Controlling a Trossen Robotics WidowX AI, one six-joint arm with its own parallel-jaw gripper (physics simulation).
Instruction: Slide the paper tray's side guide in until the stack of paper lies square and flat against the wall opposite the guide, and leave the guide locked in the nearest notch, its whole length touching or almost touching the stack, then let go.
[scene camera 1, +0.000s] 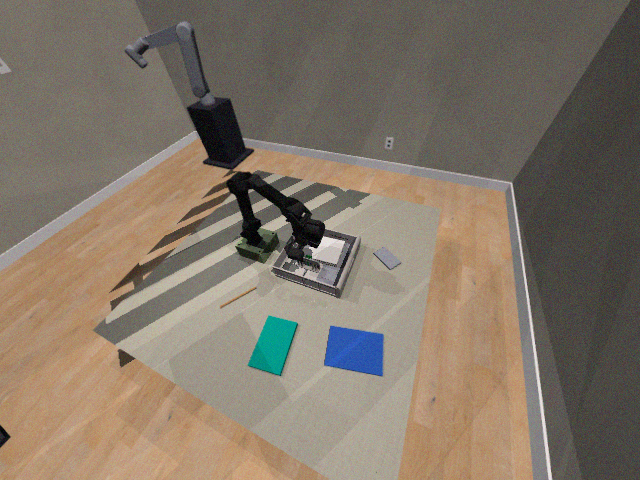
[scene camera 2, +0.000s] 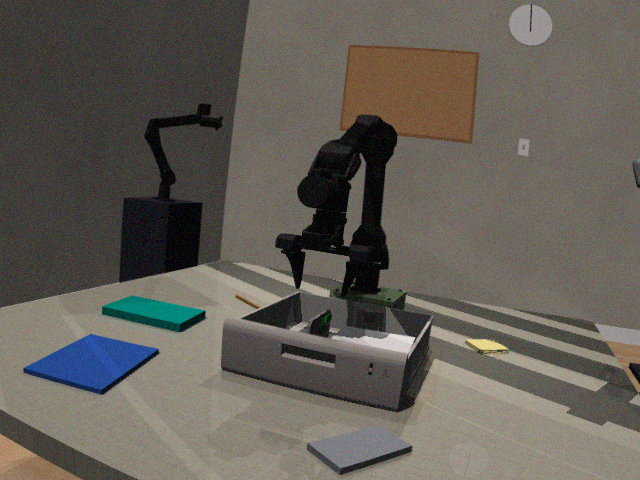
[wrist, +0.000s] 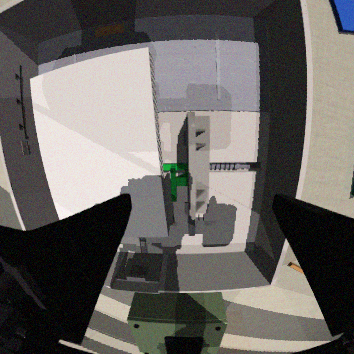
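Pixels of known places: gripper, between the fingertips: (scene camera 1: 306, 253) (scene camera 2: 319, 292) (wrist: 203, 201); arm's base, origin of its link: (scene camera 1: 254, 240) (scene camera 2: 365, 290) (wrist: 183, 343).
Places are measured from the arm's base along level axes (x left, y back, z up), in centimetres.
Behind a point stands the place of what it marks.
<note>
The grey paper tray (scene camera 1: 349, 268) {x 2.9, y -49.8, z -2.2 cm} (scene camera 2: 258, 356) {x -3.3, y -50.1, z -3.4 cm} (wrist: 282, 100) {x -9.9, y -38.0, z -3.1 cm} stands on the table. The white paper stack (scene camera 1: 330, 249) {x 10.9, y -37.1, z -3.4 cm} (scene camera 2: 379, 341) {x 11.3, y -28.2, z -3.4 cm} (wrist: 95, 130) {x 9.6, y -34.9, z -3.4 cm} lies in it, turned slightly askew to the walls. The grey side guide (wrist: 199, 165) {x -1.6, y -30.5, z -5.5 cm} stands upright right of the stack in the wrist view, with a gap between them. A green latch piece (wrist: 174, 180) {x 1.0, y -30.6, z 0.3 cm} is on the guide's stack side. My gripper (scene camera 2: 321, 289) {x -0.9, y -30.6, z 4.4 cm} (wrist: 203, 201) {x -0.9, y -30.6, z 4.4 cm} is wide open and empty, pointing down above the tray's robot-side part. In the wrist view its fingertips are on either side of the guide, one over the stack.
A notched rail (wrist: 230, 166) {x -5.7, y -30.1, z -6.9 cm} runs from the guide to the right wall. A teal block (scene camera 1: 273, 345) {x -39.1, y -33.5, z -6.0 cm} (scene camera 2: 153, 312) {x -36.4, y -35.6, z -5.9 cm}, a blue panel (scene camera 1: 354, 350) {x -28.4, y -62.8, z -6.9 cm} (scene camera 2: 92, 362) {x -26.8, y -64.5, z -6.9 cm}, a grey slab (scene camera 1: 387, 257) {x 18.7, y -64.1, z -6.7 cm} (scene camera 2: 359, 448) {x 18.9, y -65.0, z -6.7 cm}, a wooden stick (scene camera 1: 238, 297) {x -27.1, y -7.2, z -7.2 cm} and a yellow pad (scene camera 2: 486, 346) {x 31.6, y -6.9, z -6.7 cm} lie around the tray.
</note>
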